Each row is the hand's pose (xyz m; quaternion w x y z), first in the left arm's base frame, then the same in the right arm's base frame.
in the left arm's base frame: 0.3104 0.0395 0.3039 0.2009 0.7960 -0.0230 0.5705
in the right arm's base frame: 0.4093 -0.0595 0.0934 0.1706 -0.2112 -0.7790 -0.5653
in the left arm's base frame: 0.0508 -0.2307 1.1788 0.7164 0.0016 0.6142 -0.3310
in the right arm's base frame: 0.1559 -0.1705 1.0041 0.6998 -0.6541 0.0515 0.2824
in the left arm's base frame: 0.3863 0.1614 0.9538 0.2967 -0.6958 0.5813 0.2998
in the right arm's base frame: -0.1070 -0.0968 0.5117 0.2119 0.9268 0.2955 -0.0940
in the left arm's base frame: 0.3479 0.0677 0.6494 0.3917 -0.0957 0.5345 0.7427
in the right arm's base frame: 0.1593 -0.0615 0.3365 0.3812 0.7295 -0.2924 -0.4868
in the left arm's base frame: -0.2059 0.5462 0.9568 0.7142 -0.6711 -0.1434 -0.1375
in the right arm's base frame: -0.0806 -0.8023 0.4906 0.2153 -0.3494 -0.7885 0.4580
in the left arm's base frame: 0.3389 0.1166 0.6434 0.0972 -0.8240 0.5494 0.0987
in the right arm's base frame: 0.1362 -0.0957 0.3081 0.1728 0.8650 0.4375 0.1746
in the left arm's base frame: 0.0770 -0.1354 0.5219 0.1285 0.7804 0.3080 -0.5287
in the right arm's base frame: 0.4919 -0.1679 0.4310 0.7706 0.1424 0.6170 -0.0723
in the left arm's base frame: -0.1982 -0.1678 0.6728 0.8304 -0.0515 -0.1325 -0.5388
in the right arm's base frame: 0.5451 -0.3866 0.6522 0.7765 -0.0484 -0.3984 0.4857
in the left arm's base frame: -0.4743 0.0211 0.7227 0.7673 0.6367 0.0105 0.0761
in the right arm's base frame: 0.5213 -0.7232 0.6751 0.4524 0.0427 0.4223 0.7844
